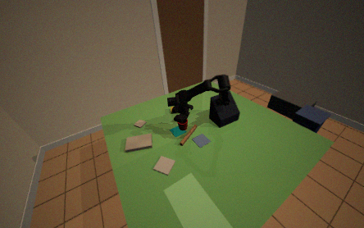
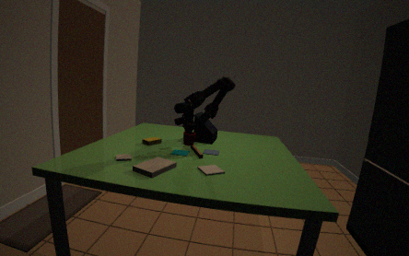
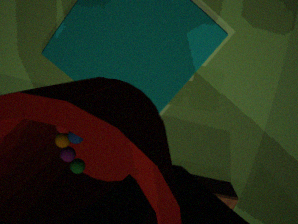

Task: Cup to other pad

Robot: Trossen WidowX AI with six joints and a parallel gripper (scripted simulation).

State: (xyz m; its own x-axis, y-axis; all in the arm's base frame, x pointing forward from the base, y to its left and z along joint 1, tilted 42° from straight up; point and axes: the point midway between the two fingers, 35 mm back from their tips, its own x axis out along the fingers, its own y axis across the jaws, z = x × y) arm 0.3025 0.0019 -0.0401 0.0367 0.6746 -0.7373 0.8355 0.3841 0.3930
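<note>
Now: gripper tip 90 mm above the teal pad, 50 mm short of it and 20 mm to the left of it. The rest, counted from my gripper tip: brown wooden stick 80 mm below, 60 mm to the left; grey-blue pad 150 mm to the left, 90 mm below, 50 mm behind; red cup 30 mm ahead, 20 mm to the left.
</note>
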